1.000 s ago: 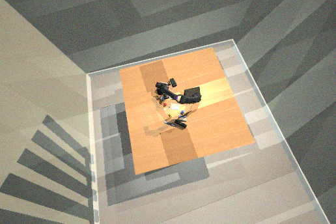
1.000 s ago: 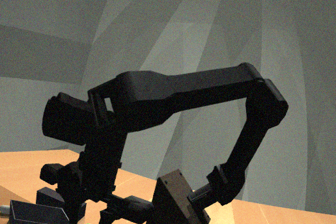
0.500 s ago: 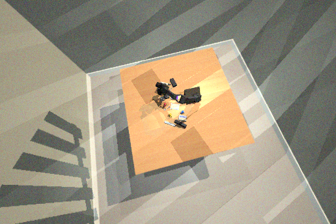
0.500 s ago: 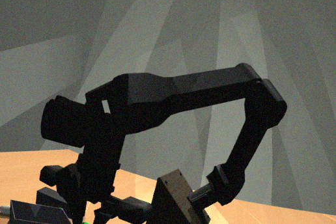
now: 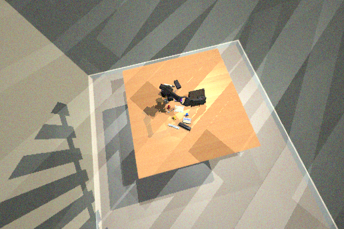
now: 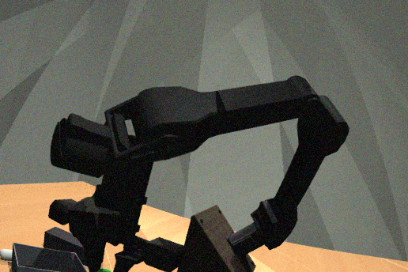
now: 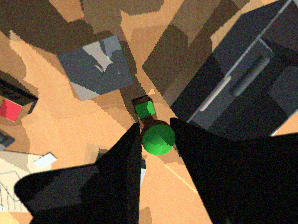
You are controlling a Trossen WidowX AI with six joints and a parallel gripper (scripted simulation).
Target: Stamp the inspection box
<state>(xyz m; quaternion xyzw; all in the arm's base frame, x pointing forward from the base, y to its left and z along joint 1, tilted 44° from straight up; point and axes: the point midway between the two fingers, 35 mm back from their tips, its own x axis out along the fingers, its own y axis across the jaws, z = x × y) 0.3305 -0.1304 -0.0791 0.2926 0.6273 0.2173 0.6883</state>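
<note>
The purple ink pad lies 100 mm behind my gripper tip, 70 mm to the left of it and 40 mm below it. The rest, counted from my gripper tip: red stamp (130 mm to the left, 40 mm ahead, 20 mm below); then dark tray (90 mm to the right, 30 mm below, 10 mm ahead); then green stamp (20 mm below).
</note>
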